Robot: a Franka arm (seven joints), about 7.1 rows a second.
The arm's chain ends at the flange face. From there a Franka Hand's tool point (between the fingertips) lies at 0.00 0.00 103.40 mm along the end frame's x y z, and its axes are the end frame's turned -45 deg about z.
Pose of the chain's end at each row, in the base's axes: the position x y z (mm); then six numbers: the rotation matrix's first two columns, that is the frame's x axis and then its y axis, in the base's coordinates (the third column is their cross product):
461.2 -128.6 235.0 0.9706 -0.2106 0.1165 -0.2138 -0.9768 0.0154
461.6 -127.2 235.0 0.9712 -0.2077 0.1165 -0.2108 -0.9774 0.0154
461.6 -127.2 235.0 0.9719 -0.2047 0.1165 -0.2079 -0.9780 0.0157
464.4 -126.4 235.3 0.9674 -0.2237 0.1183 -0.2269 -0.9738 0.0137
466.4 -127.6 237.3 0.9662 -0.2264 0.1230 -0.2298 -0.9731 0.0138
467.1 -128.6 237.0 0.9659 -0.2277 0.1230 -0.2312 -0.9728 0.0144
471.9 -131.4 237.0 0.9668 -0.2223 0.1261 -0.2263 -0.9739 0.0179
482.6 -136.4 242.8 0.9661 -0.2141 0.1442 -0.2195 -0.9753 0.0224
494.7 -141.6 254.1 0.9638 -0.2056 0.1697 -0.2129 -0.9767 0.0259
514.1 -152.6 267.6 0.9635 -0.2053 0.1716 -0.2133 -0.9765 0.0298
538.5 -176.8 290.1 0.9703 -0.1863 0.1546 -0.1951 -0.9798 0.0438
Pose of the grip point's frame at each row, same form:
472.6 -132.7 132.3 0.8375 0.5418 0.0715 0.5351 -0.8396 0.0933
473.0 -131.3 132.3 0.8358 0.5443 0.0715 0.5377 -0.8380 0.0933
473.0 -131.3 132.3 0.8342 0.5468 0.0713 0.5402 -0.8363 0.0935
476.0 -130.5 132.6 0.8445 0.5304 0.0740 0.5236 -0.8468 0.0933
478.5 -131.9 134.7 0.8457 0.5280 0.0772 0.5207 -0.8482 0.0967
479.1 -133.0 134.4 0.8465 0.5269 0.0768 0.5195 -0.8489 0.0972
484.2 -136.1 134.4 0.8436 0.5315 0.0765 0.5236 -0.8458 0.1018
496.6 -141.9 140.5 0.8383 0.5382 0.0861 0.5279 -0.8410 0.1178
511.3 -147.9 152.2 0.8321 0.5453 0.1017 0.5310 -0.8360 0.1383
530.8 -159.4 165.8 0.8321 0.5453 0.1003 0.5305 -0.8357 0.1424
553.3 -184.3 188.0 0.8241 0.5611 0.0783 0.5481 -0.8246 0.1403

